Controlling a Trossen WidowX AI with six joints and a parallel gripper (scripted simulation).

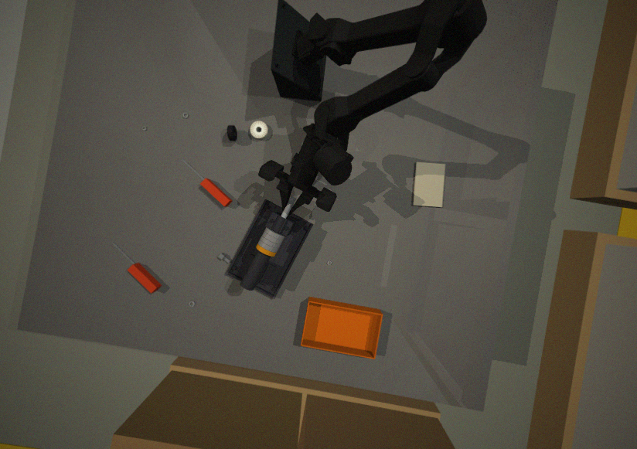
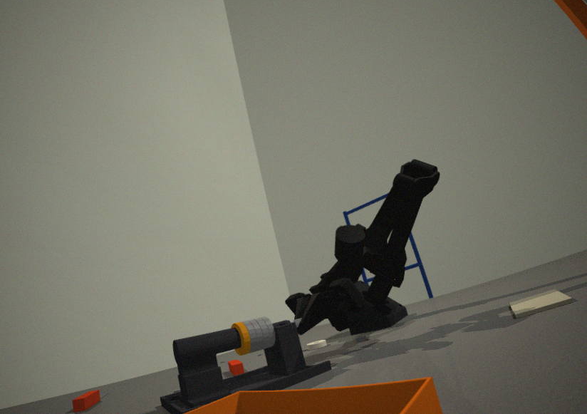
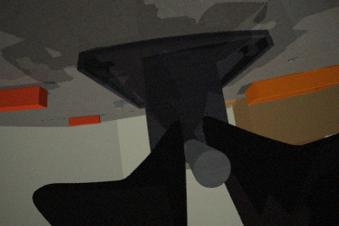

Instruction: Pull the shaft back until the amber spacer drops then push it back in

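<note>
Right now the shaft is 5 cm ahead of my gripper tip, 2 cm above it and 1 cm to the right of it. Also, from my gripper tip: orange tray: 27 cm ahead, 21 cm to the left, 5 cm below; then black ring: 20 cm to the right, 18 cm behind, 4 cm below; then amber spacer: 10 cm ahead, 3 cm to the right, 2 cm above.
</note>
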